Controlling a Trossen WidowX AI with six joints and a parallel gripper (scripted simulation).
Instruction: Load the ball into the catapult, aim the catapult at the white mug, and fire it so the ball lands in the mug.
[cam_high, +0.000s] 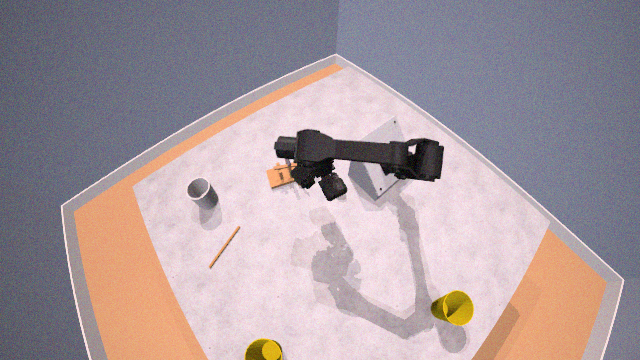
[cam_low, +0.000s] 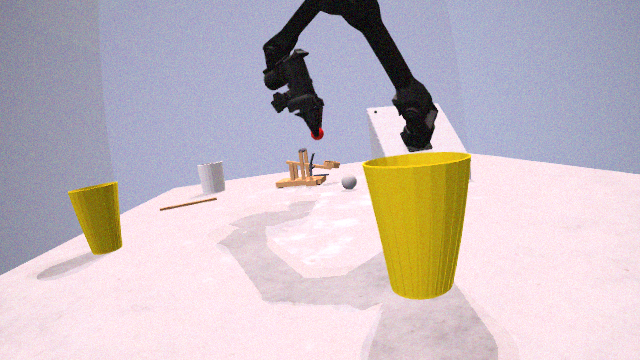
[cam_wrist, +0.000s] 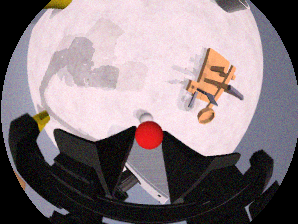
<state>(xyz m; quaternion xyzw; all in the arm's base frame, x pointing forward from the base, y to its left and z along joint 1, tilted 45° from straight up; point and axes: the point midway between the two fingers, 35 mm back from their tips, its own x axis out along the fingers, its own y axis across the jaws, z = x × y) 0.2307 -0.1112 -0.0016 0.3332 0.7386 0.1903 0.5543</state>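
My gripper tip is now 10 mm short of the wooden catapult, 150 mm to the left of it and 90 mm above it. Also, from my gripper tip: red ball 10 mm above; grey ball 60 mm behind, 10 mm to the left, 120 mm below; thin wooden stick 380 mm ahead, 90 mm to the right, 140 mm below.
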